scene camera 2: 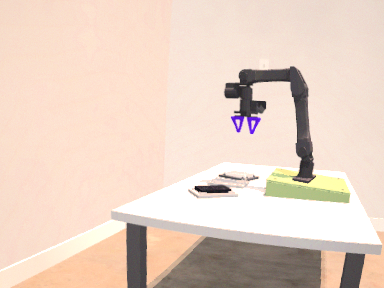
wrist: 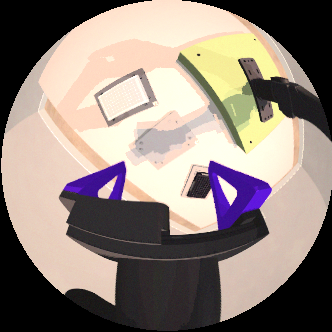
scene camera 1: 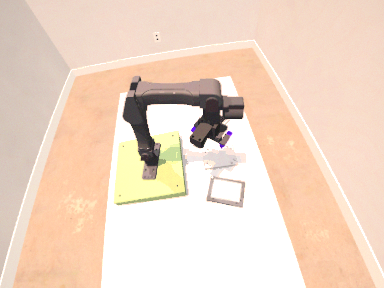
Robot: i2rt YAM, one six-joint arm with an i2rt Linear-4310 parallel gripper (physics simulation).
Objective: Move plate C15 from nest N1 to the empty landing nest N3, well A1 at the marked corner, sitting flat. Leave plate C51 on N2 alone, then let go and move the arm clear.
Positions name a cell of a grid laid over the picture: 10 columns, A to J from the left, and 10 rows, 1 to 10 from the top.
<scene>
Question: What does my gripper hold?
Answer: Nothing.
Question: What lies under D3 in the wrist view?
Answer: A white plate.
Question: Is my gripper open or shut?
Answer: Open.
</scene>
